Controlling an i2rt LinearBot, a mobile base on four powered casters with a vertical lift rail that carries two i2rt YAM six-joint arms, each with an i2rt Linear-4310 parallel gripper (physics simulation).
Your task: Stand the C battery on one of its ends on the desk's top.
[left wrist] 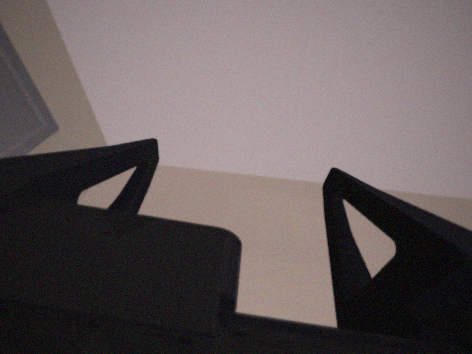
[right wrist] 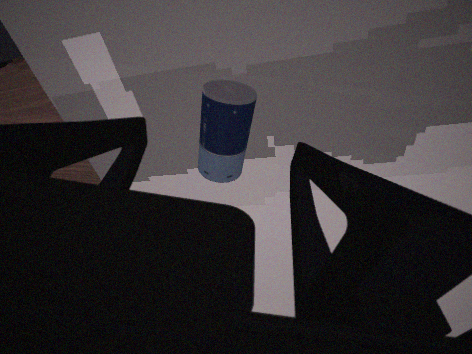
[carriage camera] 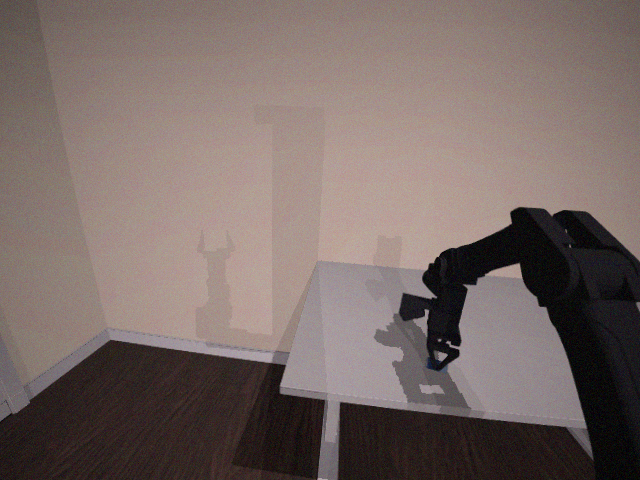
Labels:
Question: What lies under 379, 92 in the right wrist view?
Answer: A white desk.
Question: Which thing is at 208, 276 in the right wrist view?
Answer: My right gripper.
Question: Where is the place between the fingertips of my left gripper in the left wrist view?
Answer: At 242, 163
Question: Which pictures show my right gripper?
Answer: The right wrist view and the carriage camera view only.

